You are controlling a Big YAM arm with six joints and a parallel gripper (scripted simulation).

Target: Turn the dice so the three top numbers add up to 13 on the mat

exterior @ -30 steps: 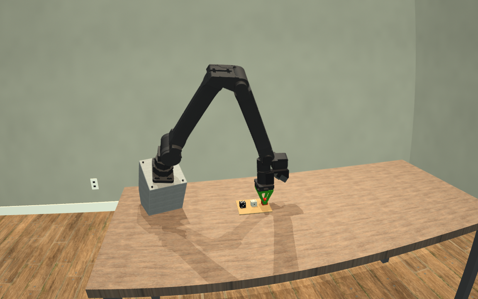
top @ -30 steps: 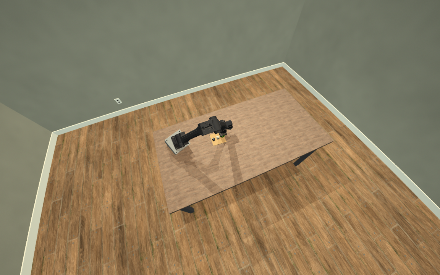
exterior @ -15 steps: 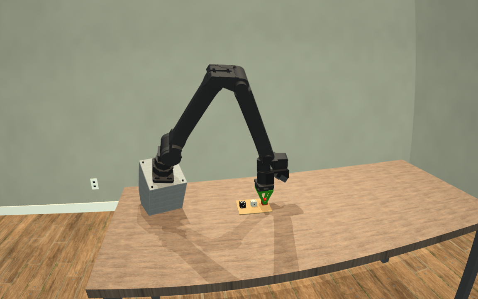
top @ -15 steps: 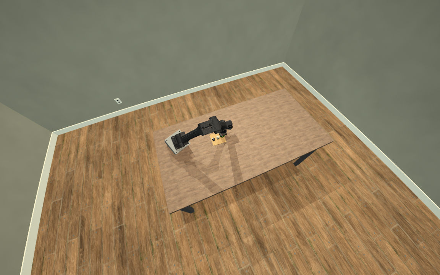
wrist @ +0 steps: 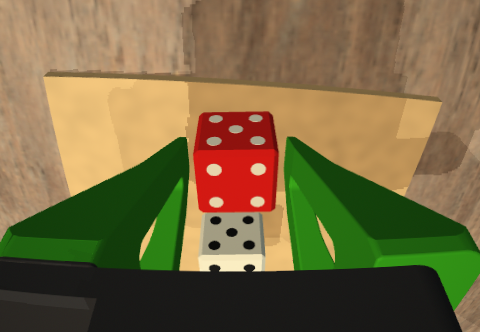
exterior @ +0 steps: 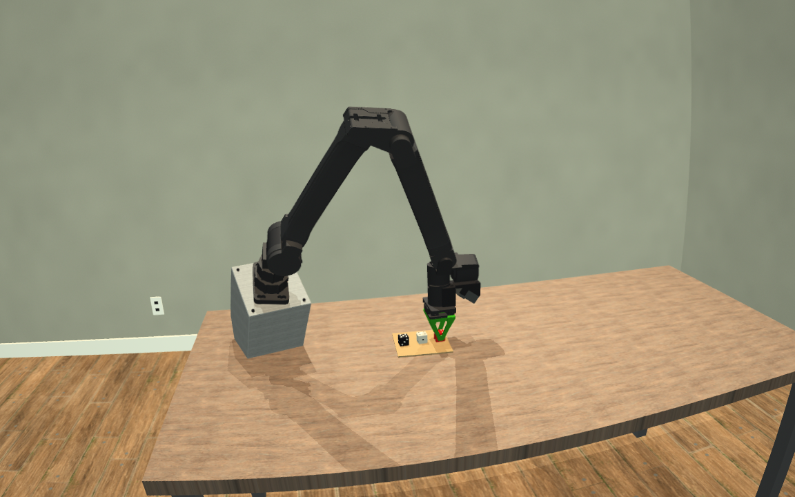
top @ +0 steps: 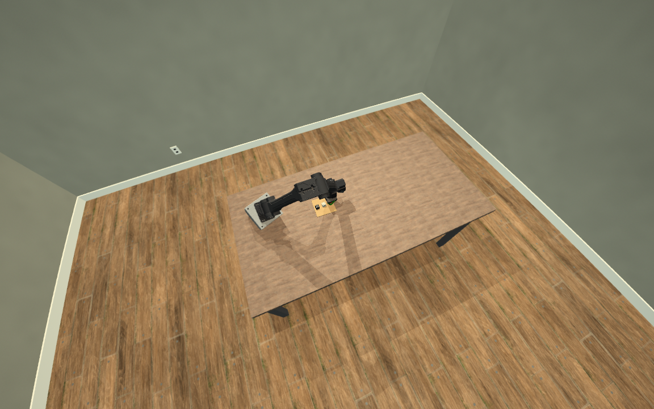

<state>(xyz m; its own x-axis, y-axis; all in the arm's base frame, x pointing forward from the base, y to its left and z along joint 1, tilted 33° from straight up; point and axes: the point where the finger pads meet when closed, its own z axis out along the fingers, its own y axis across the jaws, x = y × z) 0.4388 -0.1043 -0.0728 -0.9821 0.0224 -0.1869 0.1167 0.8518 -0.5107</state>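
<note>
My gripper is now right at the red die. From my hand the other things lie so: tan mat: 50 mm behind, 10 mm to the left, 20 mm below; black die: 90 mm behind, 10 mm to the left; white die: 50 mm behind, 10 mm to the left.
</note>
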